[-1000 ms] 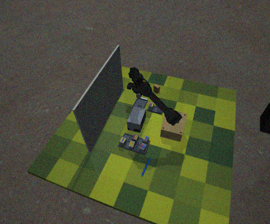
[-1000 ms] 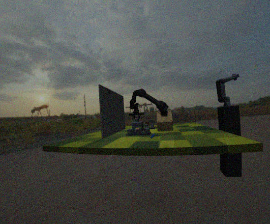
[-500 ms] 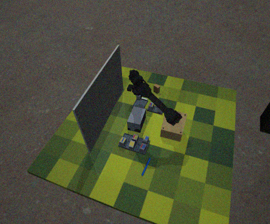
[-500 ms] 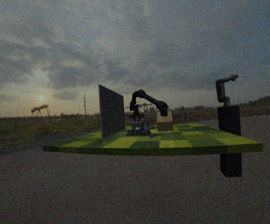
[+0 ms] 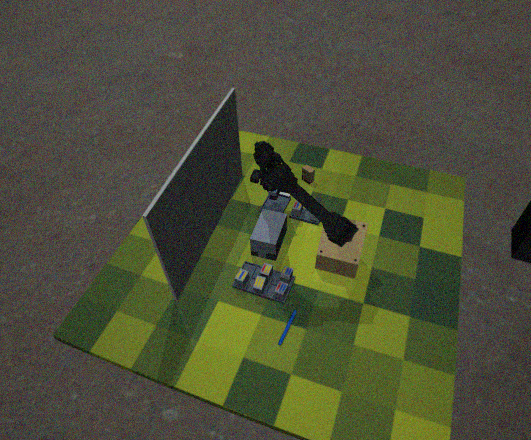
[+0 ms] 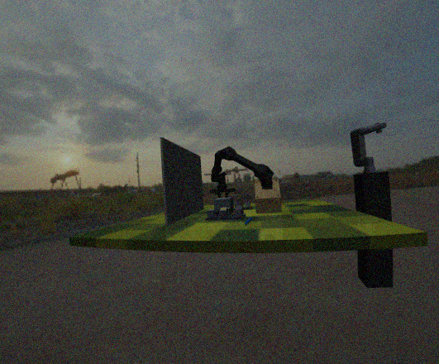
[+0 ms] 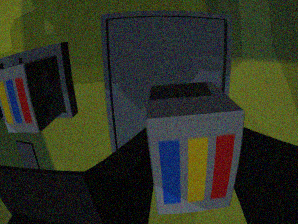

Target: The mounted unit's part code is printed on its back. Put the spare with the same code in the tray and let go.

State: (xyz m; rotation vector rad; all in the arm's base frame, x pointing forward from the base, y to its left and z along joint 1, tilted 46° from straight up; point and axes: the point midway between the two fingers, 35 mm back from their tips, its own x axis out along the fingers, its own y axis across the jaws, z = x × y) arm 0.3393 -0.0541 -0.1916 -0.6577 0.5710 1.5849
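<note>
My gripper tip is 10 mm past the grey tray and 60 mm above it. Also, from my gripper tip: holder: 150 mm behind, 20 mm to the left, 50 mm below; grey spare block: 20 mm above; brown cube: 80 mm behind, 200 mm to the right, 30 mm below.
</note>
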